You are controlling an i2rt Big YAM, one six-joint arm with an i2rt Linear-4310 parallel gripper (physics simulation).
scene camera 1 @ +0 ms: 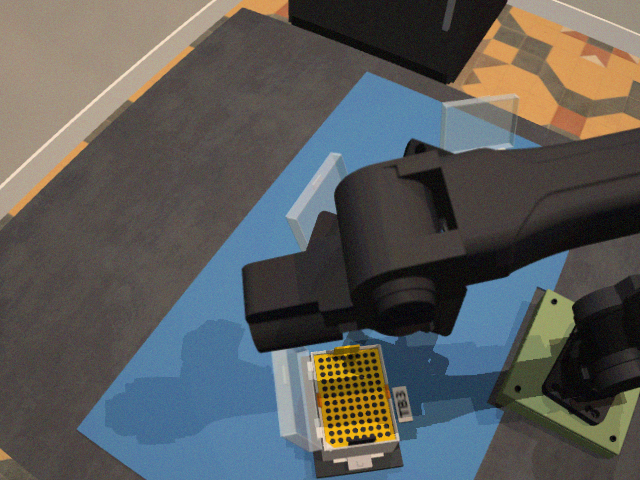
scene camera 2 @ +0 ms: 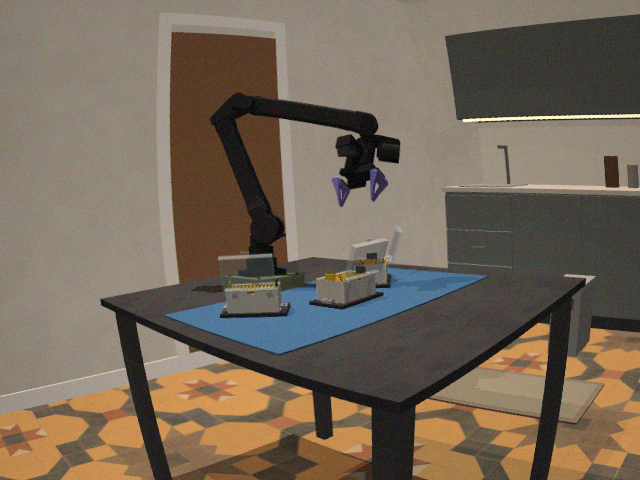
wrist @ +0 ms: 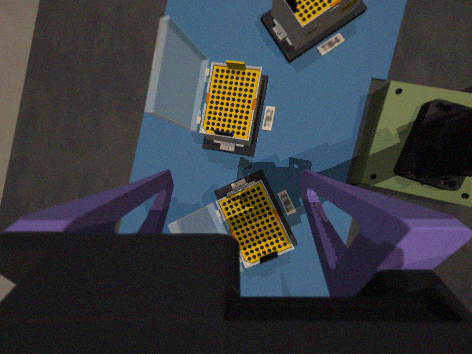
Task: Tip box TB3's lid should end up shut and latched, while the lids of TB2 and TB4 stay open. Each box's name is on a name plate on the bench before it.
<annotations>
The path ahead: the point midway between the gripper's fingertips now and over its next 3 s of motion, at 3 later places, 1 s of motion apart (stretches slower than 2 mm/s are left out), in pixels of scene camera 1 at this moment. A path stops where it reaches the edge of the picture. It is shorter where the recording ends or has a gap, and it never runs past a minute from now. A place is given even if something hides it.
My gripper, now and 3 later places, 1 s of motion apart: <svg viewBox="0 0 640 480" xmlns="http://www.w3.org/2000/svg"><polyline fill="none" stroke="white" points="381,266 395,272 405,275 239,318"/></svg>
</annotations>
